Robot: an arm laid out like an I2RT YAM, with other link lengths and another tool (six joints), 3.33 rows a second.
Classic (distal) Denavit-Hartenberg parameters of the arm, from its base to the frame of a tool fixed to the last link. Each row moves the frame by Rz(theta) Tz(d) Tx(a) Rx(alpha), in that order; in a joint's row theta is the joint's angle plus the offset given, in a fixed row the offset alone. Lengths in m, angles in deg.
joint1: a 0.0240; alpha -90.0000; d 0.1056; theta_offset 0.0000
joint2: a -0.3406; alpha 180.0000; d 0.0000; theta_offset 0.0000
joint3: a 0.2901; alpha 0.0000; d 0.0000; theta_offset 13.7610
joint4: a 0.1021; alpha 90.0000; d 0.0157; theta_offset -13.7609
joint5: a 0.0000; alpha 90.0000; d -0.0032; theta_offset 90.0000
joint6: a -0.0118; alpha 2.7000; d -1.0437; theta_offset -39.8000
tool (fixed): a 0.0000; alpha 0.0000; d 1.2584; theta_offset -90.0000
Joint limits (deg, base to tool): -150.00..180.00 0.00..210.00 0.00..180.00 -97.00..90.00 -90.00..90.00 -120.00..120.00
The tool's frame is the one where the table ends.
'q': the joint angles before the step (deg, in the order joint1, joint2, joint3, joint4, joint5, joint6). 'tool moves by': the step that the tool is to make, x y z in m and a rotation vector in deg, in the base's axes. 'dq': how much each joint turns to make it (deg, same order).
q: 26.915, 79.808, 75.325, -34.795, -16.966, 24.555
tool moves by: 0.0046, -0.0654, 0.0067, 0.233, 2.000, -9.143
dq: -6.059, -4.633, -0.980, -4.589, 1.719, 2.871
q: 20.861, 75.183, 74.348, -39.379, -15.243, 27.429
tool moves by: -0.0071, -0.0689, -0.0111, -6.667, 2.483, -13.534
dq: -1.638, -4.286, 0.290, -8.575, 12.448, 4.028
